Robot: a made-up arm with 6 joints.
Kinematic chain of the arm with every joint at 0, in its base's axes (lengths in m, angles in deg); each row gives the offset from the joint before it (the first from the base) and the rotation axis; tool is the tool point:
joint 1: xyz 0 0 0.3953 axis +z
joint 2: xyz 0.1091 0 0 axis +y
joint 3: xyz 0 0 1.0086 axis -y
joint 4: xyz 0 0 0.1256 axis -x
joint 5: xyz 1.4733 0 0 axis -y
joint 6: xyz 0.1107 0 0 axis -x
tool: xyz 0 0 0
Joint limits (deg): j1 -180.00..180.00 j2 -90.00..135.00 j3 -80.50..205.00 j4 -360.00..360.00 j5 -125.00..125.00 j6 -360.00..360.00
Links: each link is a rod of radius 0.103 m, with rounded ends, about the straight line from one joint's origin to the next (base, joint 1, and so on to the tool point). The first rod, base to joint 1, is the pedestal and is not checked.
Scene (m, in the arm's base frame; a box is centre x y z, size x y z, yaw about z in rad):
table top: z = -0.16
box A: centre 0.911 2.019 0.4 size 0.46 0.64 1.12 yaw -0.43
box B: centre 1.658 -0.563 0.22 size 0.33 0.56 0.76 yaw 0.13
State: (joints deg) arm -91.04 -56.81 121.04 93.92 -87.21 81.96
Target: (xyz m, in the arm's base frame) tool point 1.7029 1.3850 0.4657
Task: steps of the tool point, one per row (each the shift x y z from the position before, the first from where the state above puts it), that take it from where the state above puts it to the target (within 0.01 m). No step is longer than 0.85 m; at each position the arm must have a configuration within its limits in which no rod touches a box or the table.
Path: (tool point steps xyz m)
1: -0.0577 -0.1425 0.5704
2: -0.0434 -0.2957 0.5161
3: -0.0191 -0.4265 0.4207
4: 0.0128 -0.5222 0.2914
5: 0.0476 -0.5755 0.1410
6: 0.1150 0.6695 -0.1740
7: 0.3628 0.5257 -0.3674
8: 0.5047 0.2672 -0.5230
9: 0.5002 -0.0349 -0.6232
10: 0.3501 -0.2993 -0.6560

